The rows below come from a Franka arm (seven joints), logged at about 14 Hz.
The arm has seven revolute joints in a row. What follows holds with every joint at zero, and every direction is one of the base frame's.
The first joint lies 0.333 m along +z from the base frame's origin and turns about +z.
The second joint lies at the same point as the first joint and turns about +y.
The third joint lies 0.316 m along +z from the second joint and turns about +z.
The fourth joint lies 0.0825 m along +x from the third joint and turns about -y.
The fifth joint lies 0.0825 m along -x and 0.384 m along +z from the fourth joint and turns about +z.
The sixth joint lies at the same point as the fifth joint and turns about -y.
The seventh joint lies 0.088 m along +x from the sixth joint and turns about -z.
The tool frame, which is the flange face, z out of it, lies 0.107 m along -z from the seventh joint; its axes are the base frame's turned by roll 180, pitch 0 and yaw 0 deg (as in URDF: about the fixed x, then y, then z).
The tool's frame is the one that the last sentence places.
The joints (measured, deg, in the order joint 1, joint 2, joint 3, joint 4, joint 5, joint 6, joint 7), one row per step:
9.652 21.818 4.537 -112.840 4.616 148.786 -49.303
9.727 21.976 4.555 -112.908 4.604 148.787 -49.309
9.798 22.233 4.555 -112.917 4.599 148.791 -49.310
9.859 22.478 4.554 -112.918 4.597 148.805 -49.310
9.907 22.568 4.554 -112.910 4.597 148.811 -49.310
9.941 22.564 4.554 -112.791 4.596 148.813 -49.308
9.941 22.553 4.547 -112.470 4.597 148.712 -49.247
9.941 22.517 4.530 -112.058 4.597 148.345 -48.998
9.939 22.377 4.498 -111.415 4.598 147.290 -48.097
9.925 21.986 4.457 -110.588 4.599 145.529 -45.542
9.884 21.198 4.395 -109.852 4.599 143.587 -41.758
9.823 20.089 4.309 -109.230 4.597 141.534 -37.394
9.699 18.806 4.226 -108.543 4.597 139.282 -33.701
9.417 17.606 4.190 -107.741 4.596 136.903 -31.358
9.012 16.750 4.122 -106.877 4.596 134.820 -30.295
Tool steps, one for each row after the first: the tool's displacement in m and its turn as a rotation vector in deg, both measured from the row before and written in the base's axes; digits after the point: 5 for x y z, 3 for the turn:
-0.00067 0.00091 -0.00227 -0.046 0.219 0.108
-0.00038 0.00073 -0.00291 -0.049 0.257 0.075
-0.00030 0.00062 -0.00269 -0.041 0.228 0.060
-0.00014 0.00052 -0.00092 -0.012 0.075 0.047
0.00052 0.00049 0.00096 0.030 -0.121 0.029
0.00151 0.00025 0.00239 0.072 -0.216 -0.067
0.00161 0.00021 0.00286 0.085 -0.045 -0.237
0.00182 0.00020 0.00450 0.163 0.384 -0.832
0.00176 0.00008 0.00744 0.449 0.857 -2.401
0.00110 -0.00056 0.01091 0.674 0.882 -3.627
0.00023 -0.00121 0.01348 0.758 0.850 -4.224
-0.00007 -0.00192 0.01565 0.620 0.722 -3.621
0.00005 -0.00317 0.01550 0.357 0.649 -2.412
0.00090 -0.00480 0.01278 0.121 0.478 -1.345

